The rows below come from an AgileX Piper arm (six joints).
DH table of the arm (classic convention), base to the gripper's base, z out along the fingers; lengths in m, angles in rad. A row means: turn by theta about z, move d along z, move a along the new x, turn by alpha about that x. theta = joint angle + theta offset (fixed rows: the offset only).
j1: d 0.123  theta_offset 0  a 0  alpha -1.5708
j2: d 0  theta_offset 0.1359  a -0.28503  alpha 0
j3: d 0  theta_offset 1.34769  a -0.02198  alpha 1.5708
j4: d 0.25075  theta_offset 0  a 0  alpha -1.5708
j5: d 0  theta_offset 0  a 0  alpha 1.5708
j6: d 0.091  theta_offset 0  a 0  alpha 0
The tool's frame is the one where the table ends.
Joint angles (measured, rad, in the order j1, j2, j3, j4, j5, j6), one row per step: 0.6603, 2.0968, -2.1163, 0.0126, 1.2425, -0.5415; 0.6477, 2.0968, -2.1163, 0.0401, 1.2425, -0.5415; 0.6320, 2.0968, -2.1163, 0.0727, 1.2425, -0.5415; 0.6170, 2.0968, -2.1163, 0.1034, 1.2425, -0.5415; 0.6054, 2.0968, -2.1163, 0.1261, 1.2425, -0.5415; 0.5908, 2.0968, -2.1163, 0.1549, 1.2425, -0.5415
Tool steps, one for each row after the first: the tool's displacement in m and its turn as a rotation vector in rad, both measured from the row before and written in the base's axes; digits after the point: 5 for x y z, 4 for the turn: 0.00211, -0.00271, 0.00006, 0.0217, 0.0166, -0.0097; 0.00269, -0.00352, 0.00016, 0.0260, 0.0194, -0.0122; 0.00257, -0.00341, 0.00023, 0.0248, 0.0178, -0.0117; 0.00202, -0.00273, 0.00022, 0.0185, 0.0130, -0.0092; 0.00252, -0.00345, 0.00035, 0.0237, 0.0161, -0.0115
